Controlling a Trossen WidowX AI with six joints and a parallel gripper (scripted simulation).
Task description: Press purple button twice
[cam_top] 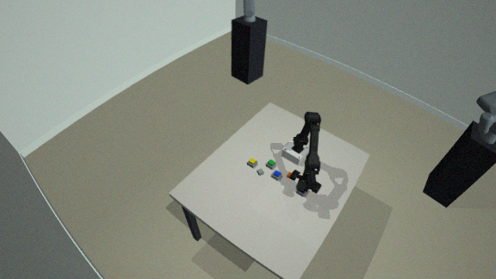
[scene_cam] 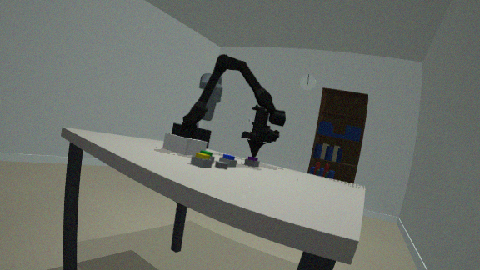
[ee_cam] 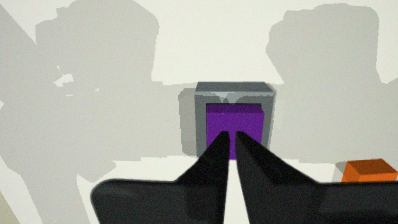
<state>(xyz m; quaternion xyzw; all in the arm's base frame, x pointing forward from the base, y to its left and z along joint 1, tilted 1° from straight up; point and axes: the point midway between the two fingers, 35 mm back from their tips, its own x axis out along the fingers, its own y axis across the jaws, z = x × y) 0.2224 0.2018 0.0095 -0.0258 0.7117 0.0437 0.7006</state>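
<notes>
My gripper tip is now 1 cm above the purple button. Also, from my gripper tip: orange block: 13 cm to the right, 5 cm behind, 3 cm below; blue button: 19 cm to the right, 1 cm below, 1 cm ahead; green button: 27 cm to the right, 3 cm behind, 1 cm below.
</notes>
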